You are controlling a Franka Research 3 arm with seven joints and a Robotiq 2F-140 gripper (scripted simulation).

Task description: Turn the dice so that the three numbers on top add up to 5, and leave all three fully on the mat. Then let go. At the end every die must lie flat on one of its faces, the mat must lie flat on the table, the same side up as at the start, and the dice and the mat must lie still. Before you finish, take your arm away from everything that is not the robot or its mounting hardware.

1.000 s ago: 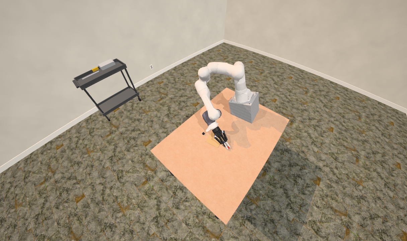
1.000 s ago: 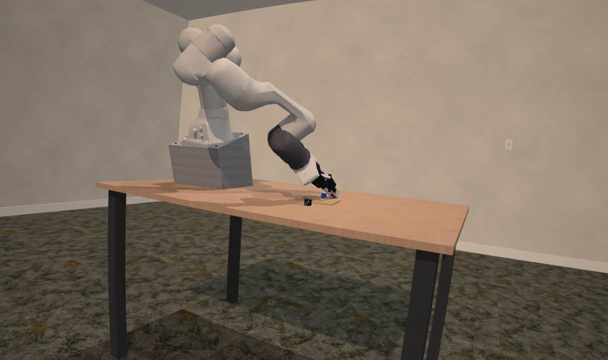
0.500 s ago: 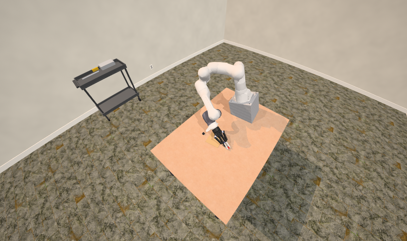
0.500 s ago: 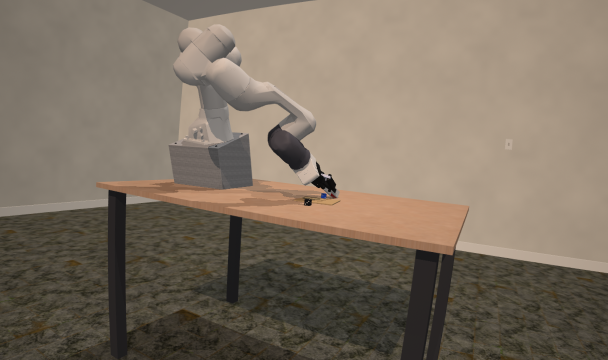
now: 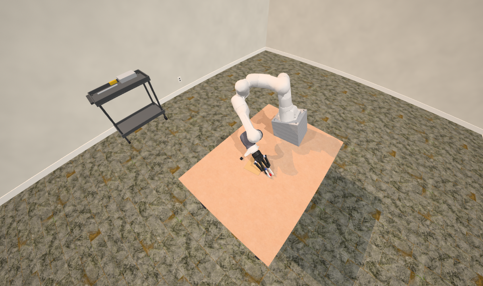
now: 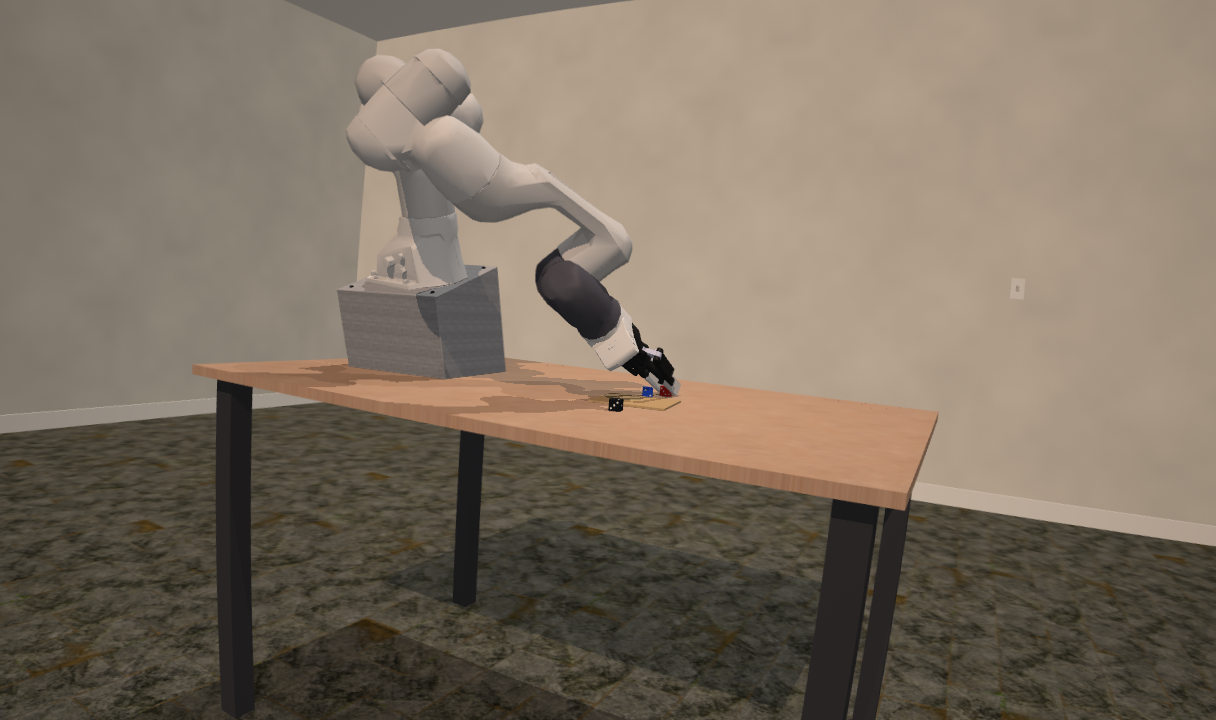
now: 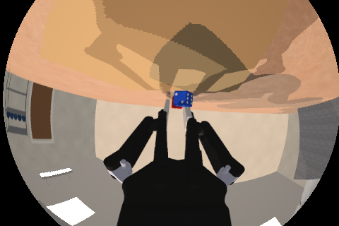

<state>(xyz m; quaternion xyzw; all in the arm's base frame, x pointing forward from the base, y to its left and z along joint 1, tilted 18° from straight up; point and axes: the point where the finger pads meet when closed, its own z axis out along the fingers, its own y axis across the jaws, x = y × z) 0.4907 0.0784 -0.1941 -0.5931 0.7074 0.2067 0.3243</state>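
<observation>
My gripper is now 20 mm above the red die and 10 mm to the right of it. Also, from my hand: blue die (40 mm to the right, 20 mm below, 20 mm behind); then black die (270 mm to the right, 20 mm below, 20 mm ahead); then tan mat (140 mm to the right, 30 mm below).
</observation>
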